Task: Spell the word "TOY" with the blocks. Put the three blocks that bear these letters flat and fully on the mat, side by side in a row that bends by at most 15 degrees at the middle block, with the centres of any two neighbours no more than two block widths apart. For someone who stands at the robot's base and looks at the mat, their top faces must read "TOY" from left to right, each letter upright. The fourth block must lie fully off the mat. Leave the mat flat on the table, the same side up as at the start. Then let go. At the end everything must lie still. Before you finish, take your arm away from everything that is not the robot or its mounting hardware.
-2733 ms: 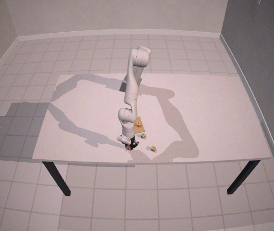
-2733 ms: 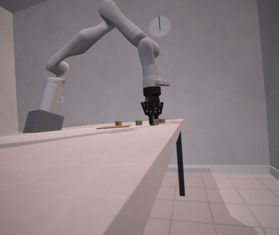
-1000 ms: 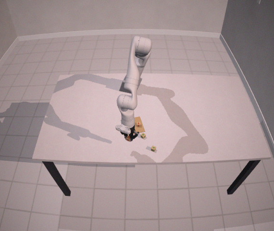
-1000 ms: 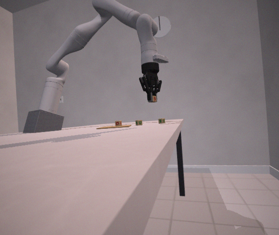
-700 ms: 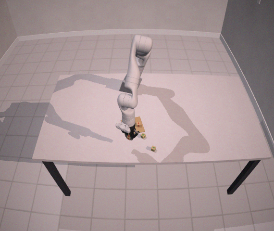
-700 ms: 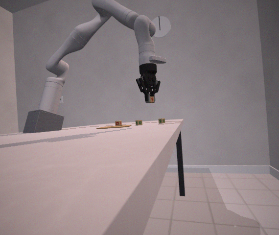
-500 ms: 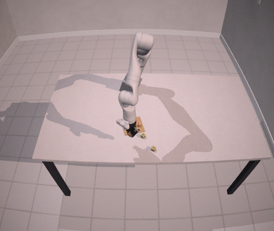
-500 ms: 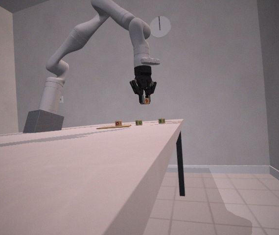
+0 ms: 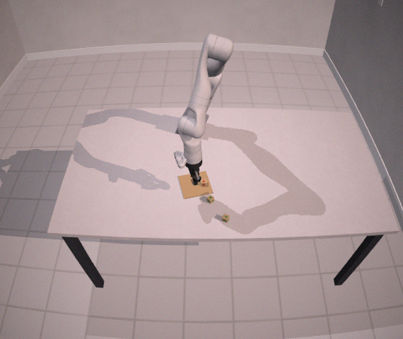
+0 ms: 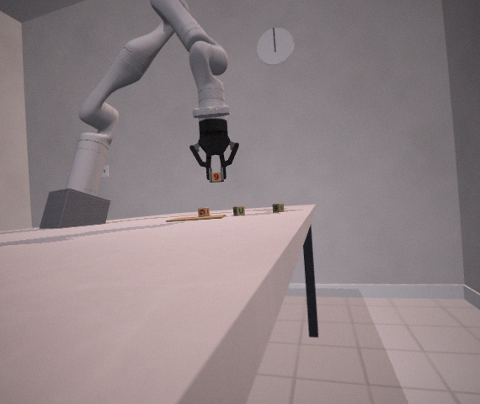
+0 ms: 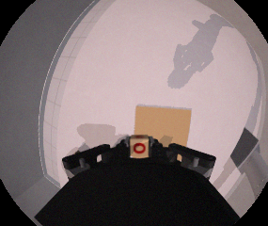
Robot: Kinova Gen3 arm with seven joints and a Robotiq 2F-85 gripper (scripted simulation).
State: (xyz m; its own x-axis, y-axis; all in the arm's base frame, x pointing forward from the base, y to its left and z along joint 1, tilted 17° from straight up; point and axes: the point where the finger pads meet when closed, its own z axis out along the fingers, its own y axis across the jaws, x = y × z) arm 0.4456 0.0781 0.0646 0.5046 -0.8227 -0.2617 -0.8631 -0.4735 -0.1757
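My hand is 11 cm above the mat, 6 cm past it and 1 cm to the left of it.
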